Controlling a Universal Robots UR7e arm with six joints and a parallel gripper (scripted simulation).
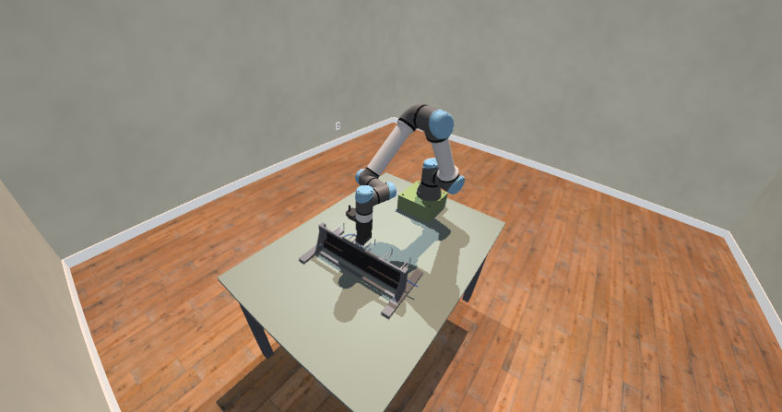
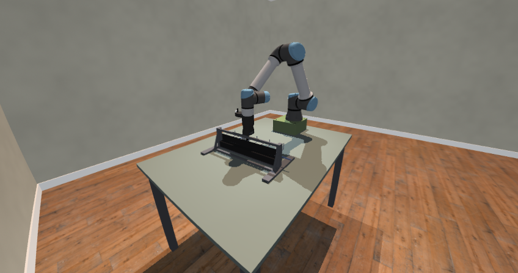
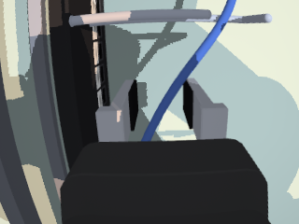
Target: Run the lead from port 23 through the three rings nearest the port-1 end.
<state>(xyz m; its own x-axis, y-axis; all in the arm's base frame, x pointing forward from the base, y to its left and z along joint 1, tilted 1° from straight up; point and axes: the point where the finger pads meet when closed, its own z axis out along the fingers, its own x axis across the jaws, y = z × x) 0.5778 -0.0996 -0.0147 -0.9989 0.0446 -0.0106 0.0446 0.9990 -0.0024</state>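
The rack is 60 mm ahead of my hand, 50 mm to the left of it and 10 mm below it.
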